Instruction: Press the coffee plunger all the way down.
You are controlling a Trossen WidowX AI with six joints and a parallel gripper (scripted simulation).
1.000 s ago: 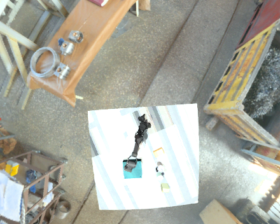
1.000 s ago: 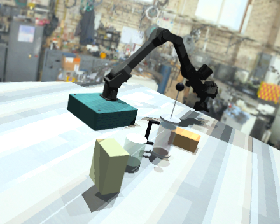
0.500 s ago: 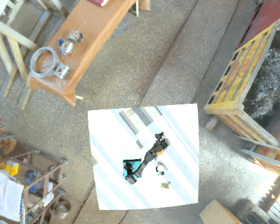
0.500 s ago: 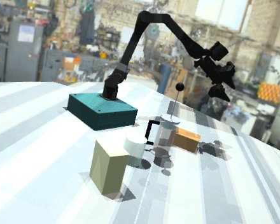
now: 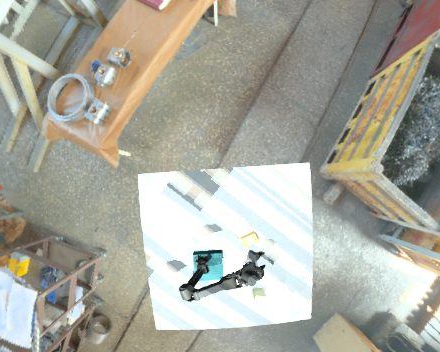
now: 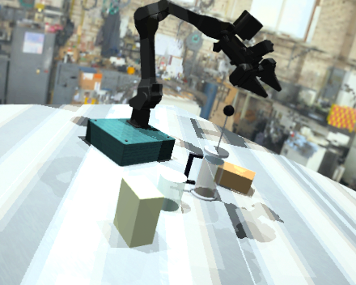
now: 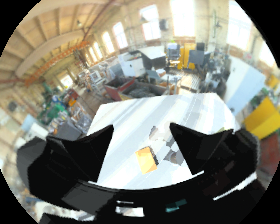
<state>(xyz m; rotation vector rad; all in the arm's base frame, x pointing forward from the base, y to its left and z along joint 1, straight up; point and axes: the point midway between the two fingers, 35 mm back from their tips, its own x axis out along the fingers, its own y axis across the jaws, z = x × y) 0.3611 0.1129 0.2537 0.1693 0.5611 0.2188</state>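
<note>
Right now my gripper tip is 19 cm above the coffee press, 14 cm to the left of it and 5 cm past it. Also, from my gripper tip: orange block 28 cm below, 5 cm behind, 2 cm to the left.
</note>
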